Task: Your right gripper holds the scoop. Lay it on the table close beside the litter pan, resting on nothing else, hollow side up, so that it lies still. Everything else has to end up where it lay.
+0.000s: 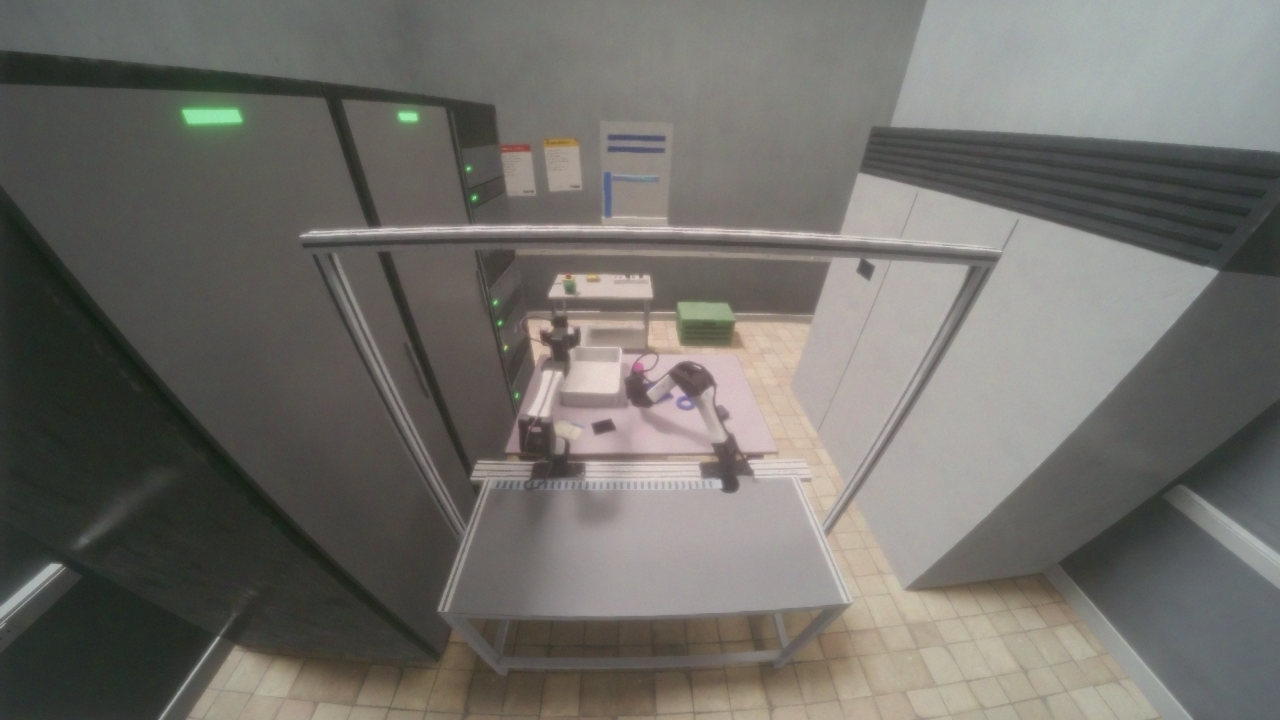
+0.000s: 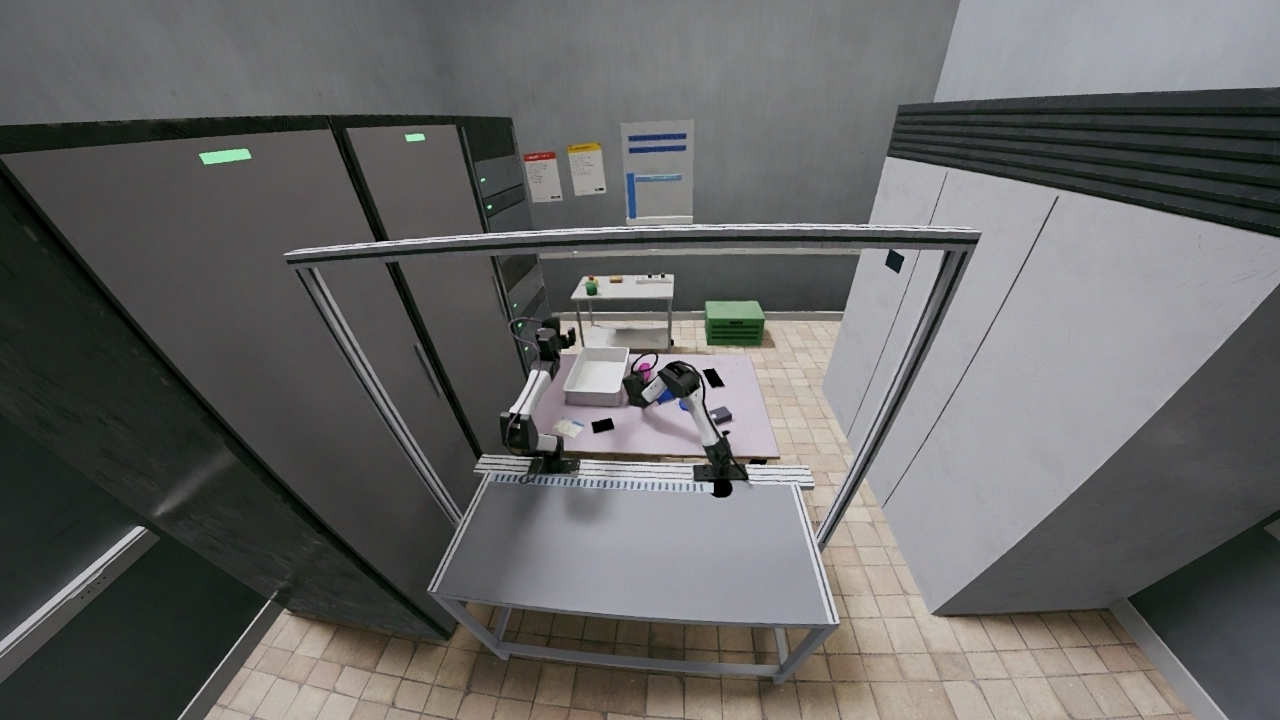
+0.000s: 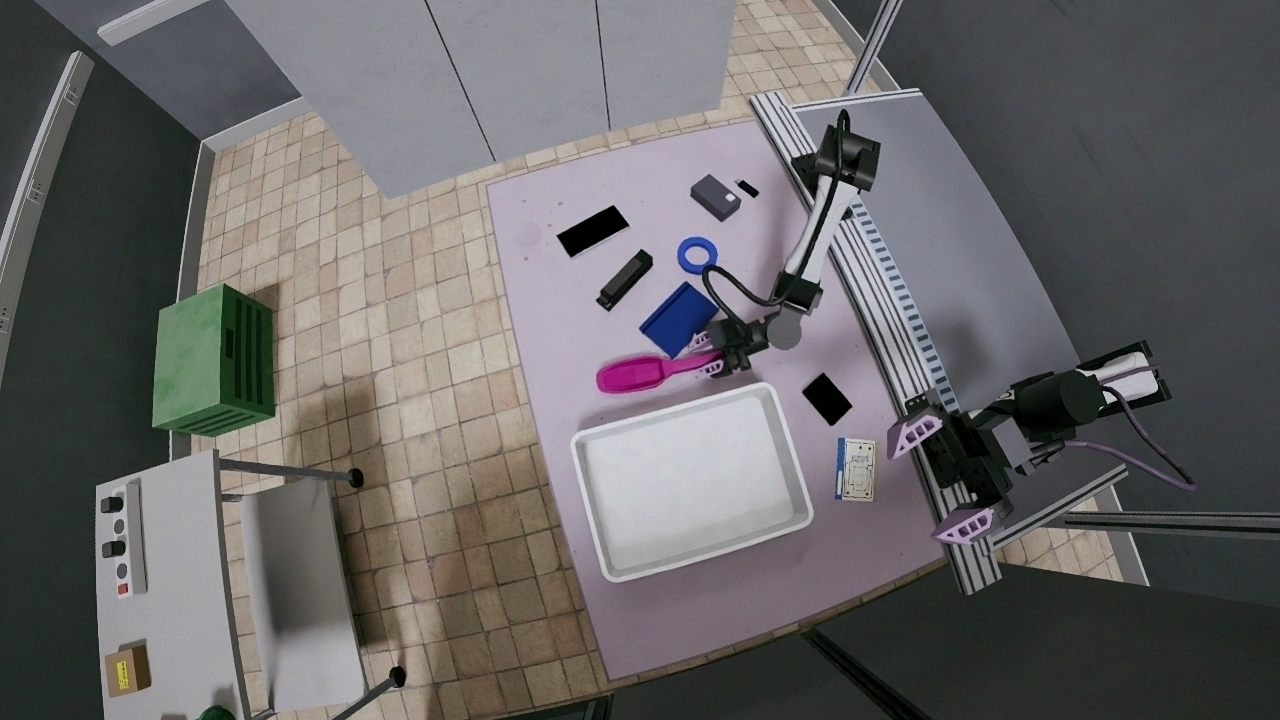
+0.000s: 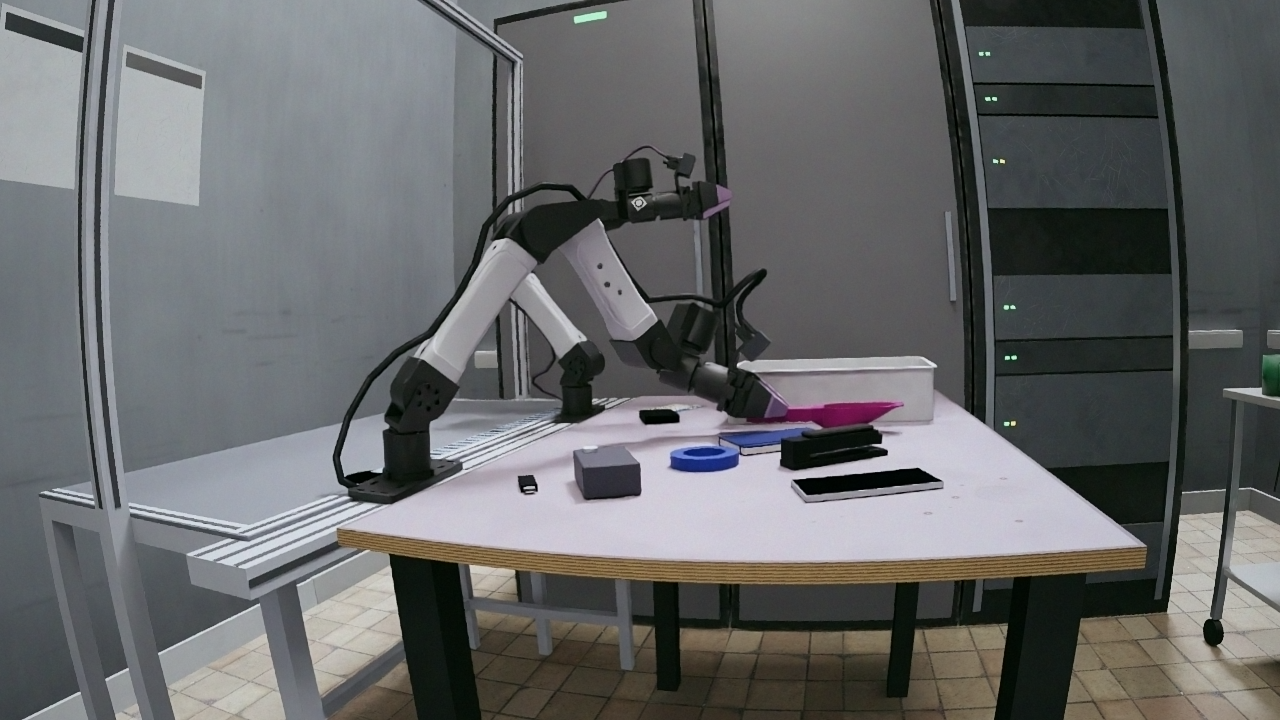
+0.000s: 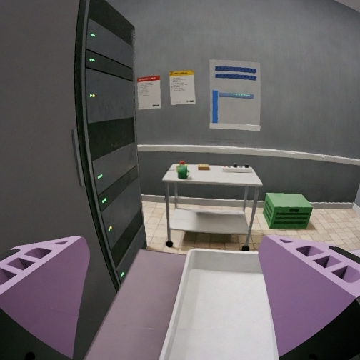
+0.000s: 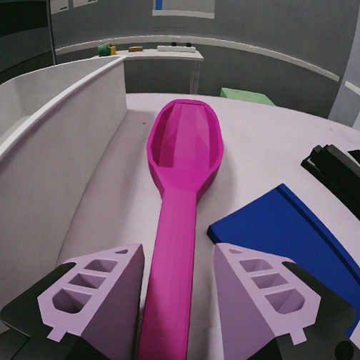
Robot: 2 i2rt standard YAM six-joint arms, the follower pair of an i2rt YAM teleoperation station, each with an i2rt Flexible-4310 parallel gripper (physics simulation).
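Places are measured from the left arm's base along level axes (x right, y back, z down), in centimetres.
Pixels of known places: left gripper, fingertip midpoint: [image 3: 912,498] [image 4: 730,198]; right gripper, fingertip midpoint: [image 3: 692,361] [image 4: 787,410]; left arm's base, origin of the base link: [image 1: 559,471] [image 2: 554,467] [image 4: 577,417]; right arm's base, origin of the base link: [image 1: 725,469] [image 2: 719,473] [image 4: 409,482].
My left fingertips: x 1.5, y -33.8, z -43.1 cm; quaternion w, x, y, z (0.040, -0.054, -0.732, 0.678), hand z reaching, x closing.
Ahead of a thing's pixels: the offset from my left fingertips to its top centre.
The magenta scoop @[dx +31.5, dy -15.5, dz +37.2 cm] [image 3: 631,374] [image 4: 836,413] [image 6: 185,145] is hollow side up, low over or on the table between the litter pan and the blue notebook; contact underneath is hard to tell. The white litter pan @[dx +10.4, dy -17.9, dz +32.5 cm] [image 3: 671,412] [image 4: 859,380] [image 6: 90,120] [image 5: 178,300] stands beside it with a narrow gap. My right gripper [image 3: 704,354] [image 4: 776,404] [image 6: 178,251] is open around the scoop's handle, with a gap on each side. One fingertip is close to or over the notebook's corner; contact is unclear. My left gripper [image 3: 914,495] [image 4: 720,201] [image 5: 173,248] is open and empty, high near the rail.
The blue notebook @[dx +40.7, dy -8.3, dz +40.2 cm] [image 3: 678,319] [image 6: 295,240] is right beside the right gripper. Farther off are a black stapler @[dx +52.2, dy -15.8, dz +37.4 cm] [image 3: 624,279], a blue tape ring @[dx +52.8, dy +0.5, dz +39.8 cm] [image 3: 682,261], a phone @[dx +66.5, dy -18.3, dz +40.6 cm] [image 3: 592,231] and a grey box @[dx +64.7, dy +9.9, dz +37.3 cm] [image 3: 715,197]. A black item @[dx +15.2, dy +13.4, dz +39.9 cm] [image 3: 827,398] and a card @[dx +0.1, dy +13.9, dz +41.2 cm] [image 3: 856,469] lie near the pan.
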